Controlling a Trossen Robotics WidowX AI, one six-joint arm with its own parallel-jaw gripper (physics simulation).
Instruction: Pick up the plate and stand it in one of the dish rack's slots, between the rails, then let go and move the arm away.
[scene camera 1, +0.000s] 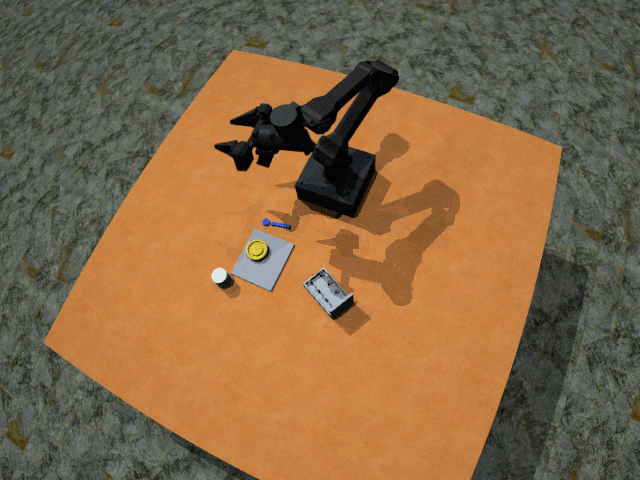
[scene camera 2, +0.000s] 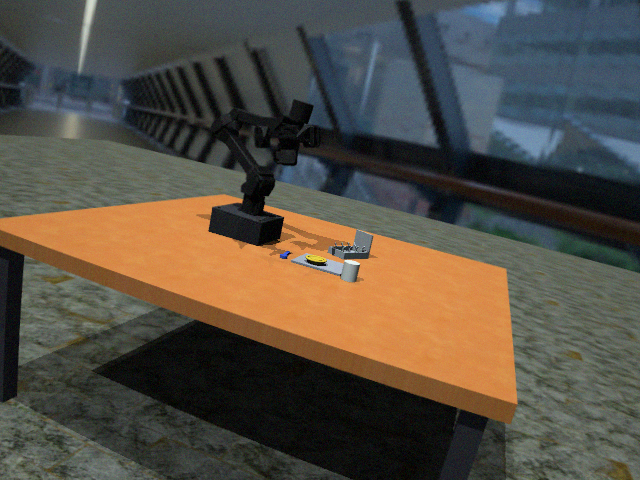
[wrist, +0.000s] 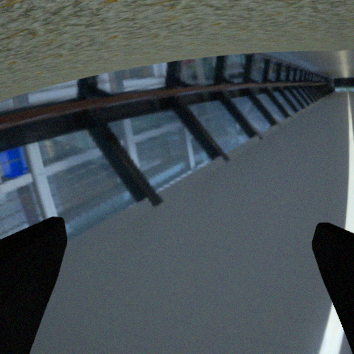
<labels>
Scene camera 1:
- my gripper: 222, 133
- grey dish rack: 322, 286, on the table
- grey mat: 264, 273
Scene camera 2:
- my gripper: 280, 138
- grey dish rack: 361, 247
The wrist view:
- my gripper: 194, 235
</labels>
